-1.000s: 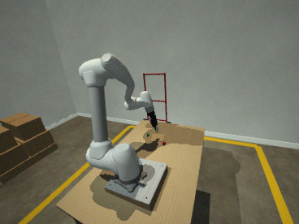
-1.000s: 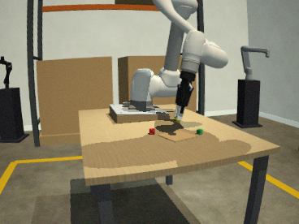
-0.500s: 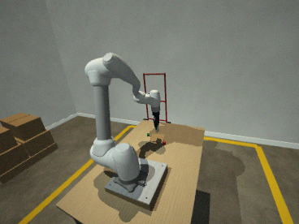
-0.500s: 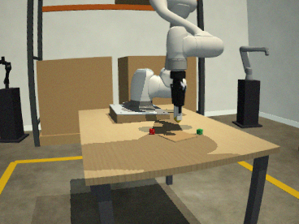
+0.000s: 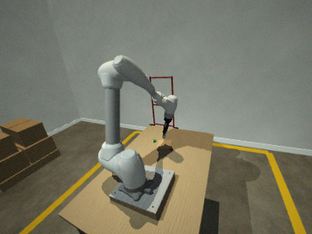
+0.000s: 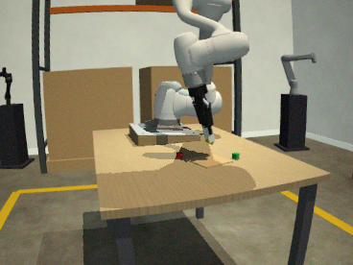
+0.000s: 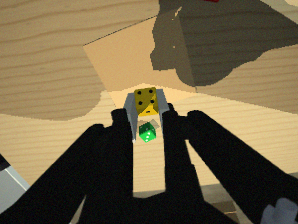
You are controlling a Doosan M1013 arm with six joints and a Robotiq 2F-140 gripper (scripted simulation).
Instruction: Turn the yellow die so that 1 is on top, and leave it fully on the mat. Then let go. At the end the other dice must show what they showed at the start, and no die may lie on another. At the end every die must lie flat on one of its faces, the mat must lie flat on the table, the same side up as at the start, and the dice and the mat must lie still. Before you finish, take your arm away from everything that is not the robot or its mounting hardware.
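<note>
The yellow die lies 10 mm to the left of my hand and 30 mm below it. Round my hand: green die 20 mm behind, 120 mm to the left, 100 mm below; tan mat 10 mm to the left, 120 mm below; red die 70 mm behind, 110 mm to the right, 100 mm below.
</note>
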